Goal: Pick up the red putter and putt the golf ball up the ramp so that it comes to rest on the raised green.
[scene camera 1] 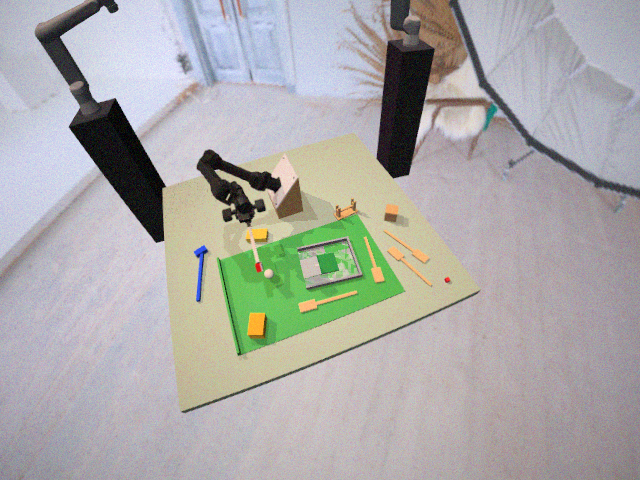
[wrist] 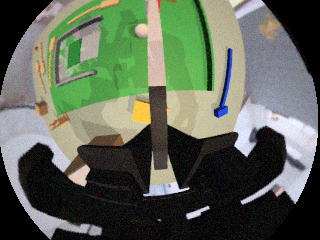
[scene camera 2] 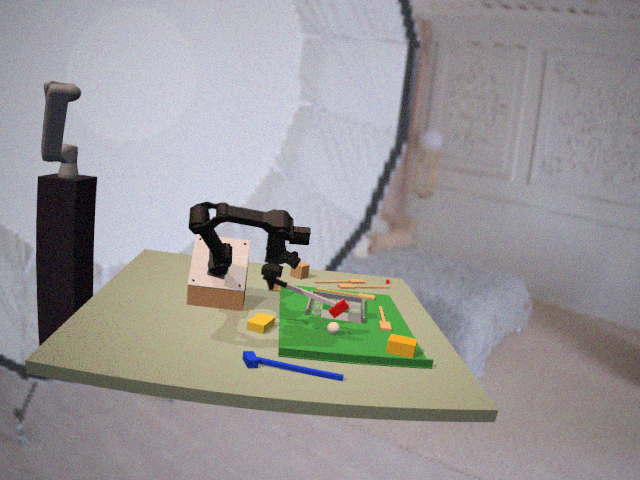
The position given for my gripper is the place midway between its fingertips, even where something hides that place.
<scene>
My gripper [scene camera 2: 271,289] carries a red putter. Further things: a blue putter [scene camera 2: 250,359] and a green mat [scene camera 1: 248,292].
My gripper is seen too in the wrist view [wrist: 156,126]. The green mat is seen too in the wrist view [wrist: 122,62] and in scene camera 2 [scene camera 2: 296,330].
</scene>
